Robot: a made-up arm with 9 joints. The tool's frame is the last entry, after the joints.
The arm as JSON. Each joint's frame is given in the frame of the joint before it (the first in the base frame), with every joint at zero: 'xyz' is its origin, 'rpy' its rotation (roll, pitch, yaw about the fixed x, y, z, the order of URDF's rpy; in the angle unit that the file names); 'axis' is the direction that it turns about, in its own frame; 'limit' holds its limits. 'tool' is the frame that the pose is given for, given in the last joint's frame.
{
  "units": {
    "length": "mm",
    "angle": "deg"
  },
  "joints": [
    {
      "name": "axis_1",
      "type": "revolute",
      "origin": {
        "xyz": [
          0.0,
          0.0,
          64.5
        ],
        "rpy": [
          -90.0,
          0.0,
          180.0
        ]
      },
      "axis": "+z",
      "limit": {
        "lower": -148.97,
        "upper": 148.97
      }
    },
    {
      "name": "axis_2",
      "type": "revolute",
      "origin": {
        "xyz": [
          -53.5,
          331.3,
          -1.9
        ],
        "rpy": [
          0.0,
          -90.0,
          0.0
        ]
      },
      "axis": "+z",
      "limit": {
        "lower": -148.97,
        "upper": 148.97
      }
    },
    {
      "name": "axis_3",
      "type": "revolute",
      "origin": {
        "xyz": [
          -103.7,
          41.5,
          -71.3
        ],
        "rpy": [
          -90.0,
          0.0,
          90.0
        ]
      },
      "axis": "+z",
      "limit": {
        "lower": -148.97,
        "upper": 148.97
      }
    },
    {
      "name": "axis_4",
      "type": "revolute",
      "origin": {
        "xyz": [
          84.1,
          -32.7,
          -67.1
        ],
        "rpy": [
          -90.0,
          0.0,
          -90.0
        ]
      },
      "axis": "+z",
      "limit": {
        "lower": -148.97,
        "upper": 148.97
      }
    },
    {
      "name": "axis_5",
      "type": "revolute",
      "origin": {
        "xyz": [
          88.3,
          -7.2,
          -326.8
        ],
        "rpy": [
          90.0,
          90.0,
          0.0
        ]
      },
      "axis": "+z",
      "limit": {
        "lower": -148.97,
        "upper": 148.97
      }
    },
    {
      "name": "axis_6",
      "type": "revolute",
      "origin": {
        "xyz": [
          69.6,
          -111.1,
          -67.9
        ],
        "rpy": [
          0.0,
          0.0,
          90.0
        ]
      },
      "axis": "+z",
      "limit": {
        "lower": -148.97,
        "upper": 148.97
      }
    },
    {
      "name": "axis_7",
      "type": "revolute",
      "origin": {
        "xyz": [
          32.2,
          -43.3,
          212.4
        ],
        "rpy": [
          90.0,
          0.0,
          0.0
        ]
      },
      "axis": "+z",
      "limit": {
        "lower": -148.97,
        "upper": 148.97
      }
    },
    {
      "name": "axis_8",
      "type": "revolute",
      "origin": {
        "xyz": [
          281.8,
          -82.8,
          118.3
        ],
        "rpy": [
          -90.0,
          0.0,
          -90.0
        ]
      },
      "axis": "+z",
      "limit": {
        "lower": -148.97,
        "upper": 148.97
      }
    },
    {
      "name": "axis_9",
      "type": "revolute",
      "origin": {
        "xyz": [
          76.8,
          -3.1,
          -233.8
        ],
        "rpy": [
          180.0,
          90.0,
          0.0
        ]
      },
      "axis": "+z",
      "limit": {
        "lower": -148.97,
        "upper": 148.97
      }
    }
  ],
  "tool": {
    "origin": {
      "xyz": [
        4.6,
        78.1,
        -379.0
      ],
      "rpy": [
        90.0,
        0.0,
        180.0
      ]
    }
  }
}
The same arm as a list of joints. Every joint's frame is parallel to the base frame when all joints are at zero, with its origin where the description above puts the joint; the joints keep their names.
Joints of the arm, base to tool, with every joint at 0 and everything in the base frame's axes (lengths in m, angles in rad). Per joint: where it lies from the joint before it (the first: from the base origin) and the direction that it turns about. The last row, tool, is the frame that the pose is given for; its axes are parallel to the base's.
axis_1: xyz 0 0 0.0645 axis -y
axis_2: xyz 0.0535 0.0019 -0.3313 axis +x
axis_3: xyz -0.0713 0.1037 -0.0415 axis +y
axis_4: xyz 0.0327 -0.0671 -0.0841 axis -z
axis_5: xyz 0.0883 0.0072 0.3268 axis +y
axis_6: xyz -0.1111 -0.0679 0.0696 axis +y
axis_7: xyz 0.0322 0.2124 0.0433 axis +z
axis_8: xyz 0.2818 -0.0828 0.1183 axis +x
axis_9: xyz -0.2338 -0.0768 0.0031 axis +y
tool: xyz -0.0046 -0.379 0.0781
Joint limits (rad, base to tool): -2.6..2.6 -2.6..2.6 -2.6..2.6 -2.6..2.6 -2.6..2.6 -2.6..2.6 -2.6..2.6 -2.6..2.6 -2.6..2.6

